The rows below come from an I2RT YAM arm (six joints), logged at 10 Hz.
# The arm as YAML. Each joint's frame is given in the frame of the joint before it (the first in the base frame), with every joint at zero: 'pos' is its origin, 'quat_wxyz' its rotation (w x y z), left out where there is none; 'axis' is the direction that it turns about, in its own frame. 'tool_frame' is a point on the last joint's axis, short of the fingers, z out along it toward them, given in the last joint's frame.
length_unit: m
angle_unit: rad
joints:
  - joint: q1
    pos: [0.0, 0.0, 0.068]
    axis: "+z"
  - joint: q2
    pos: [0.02, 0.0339, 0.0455]
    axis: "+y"
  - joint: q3
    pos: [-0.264, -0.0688, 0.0]
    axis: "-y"
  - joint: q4
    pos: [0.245, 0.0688, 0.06]
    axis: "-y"
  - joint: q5
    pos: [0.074, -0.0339, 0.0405]
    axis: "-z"
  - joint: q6
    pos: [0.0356, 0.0, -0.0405]
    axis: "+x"
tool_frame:
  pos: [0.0, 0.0, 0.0]
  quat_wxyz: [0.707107, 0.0, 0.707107, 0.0]
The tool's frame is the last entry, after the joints.
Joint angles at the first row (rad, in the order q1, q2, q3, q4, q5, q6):
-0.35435 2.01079 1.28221 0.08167 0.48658 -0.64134
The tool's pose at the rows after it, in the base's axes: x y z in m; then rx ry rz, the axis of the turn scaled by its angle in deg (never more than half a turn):
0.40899 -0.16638 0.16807 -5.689 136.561 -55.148
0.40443 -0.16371 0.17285 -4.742 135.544 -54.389
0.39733 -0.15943 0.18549 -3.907 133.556 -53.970
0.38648 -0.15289 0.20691 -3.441 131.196 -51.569
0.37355 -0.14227 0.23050 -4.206 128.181 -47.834
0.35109 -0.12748 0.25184 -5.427 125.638 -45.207
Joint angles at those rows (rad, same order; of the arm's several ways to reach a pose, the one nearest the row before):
-0.35434 2.02026 1.30540 0.02463 0.40826 -0.63206
-0.35283 1.99282 1.28096 0.03517 0.40032 -0.61669
-0.34975 1.94080 1.25028 0.04450 0.39284 -0.60595
-0.34672 1.85959 1.22113 0.02466 0.35755 -0.58609
-0.33751 1.76460 1.18742 0.00313 0.30077 -0.56766
-0.32371 1.63866 1.12003 -0.02125 0.26085 -0.55841

